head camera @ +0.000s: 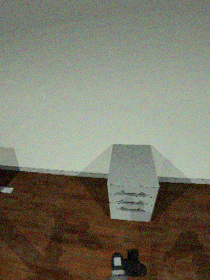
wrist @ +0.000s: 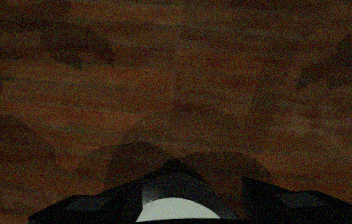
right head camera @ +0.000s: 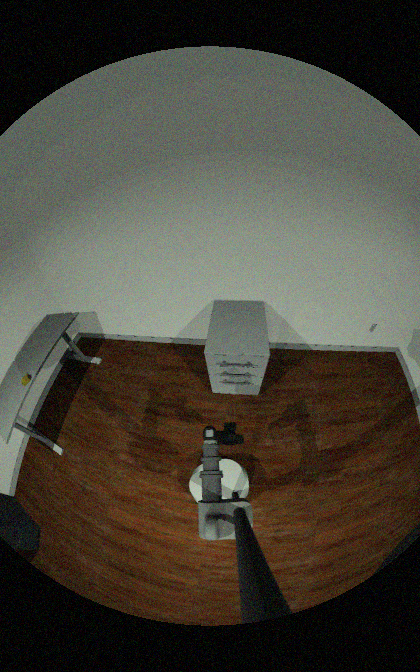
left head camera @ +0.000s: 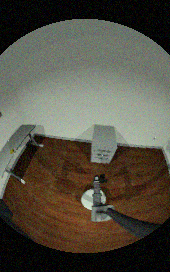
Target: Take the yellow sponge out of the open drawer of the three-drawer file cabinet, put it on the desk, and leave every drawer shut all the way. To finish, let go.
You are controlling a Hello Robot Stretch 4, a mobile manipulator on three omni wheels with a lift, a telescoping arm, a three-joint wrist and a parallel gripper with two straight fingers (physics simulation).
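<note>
The yellow sponge [left head camera: 12,151] [right head camera: 26,380] lies on the desk [left head camera: 23,134] [right head camera: 39,345], near its long edge facing the room, at the left. The three-drawer file cabinet [head camera: 132,165] [left head camera: 103,134] [right head camera: 237,325] stands against the wall. Its three drawer fronts look flush with the body, with none sticking out. My gripper [head camera: 134,264] [left head camera: 101,178] [right head camera: 231,434] [wrist: 191,193] is open and empty, in front of the cabinet and apart from it. In the wrist view the two fingers stand wide apart above the floor.
My arm [right head camera: 211,470] is drawn in above the white round base [right head camera: 232,472]. The desk's legs end in white feet [head camera: 6,190] [right head camera: 95,360] on the floor. A dark object [right head camera: 17,525] stands at the lower left. A wall [right head camera: 210,225] runs behind the cabinet.
</note>
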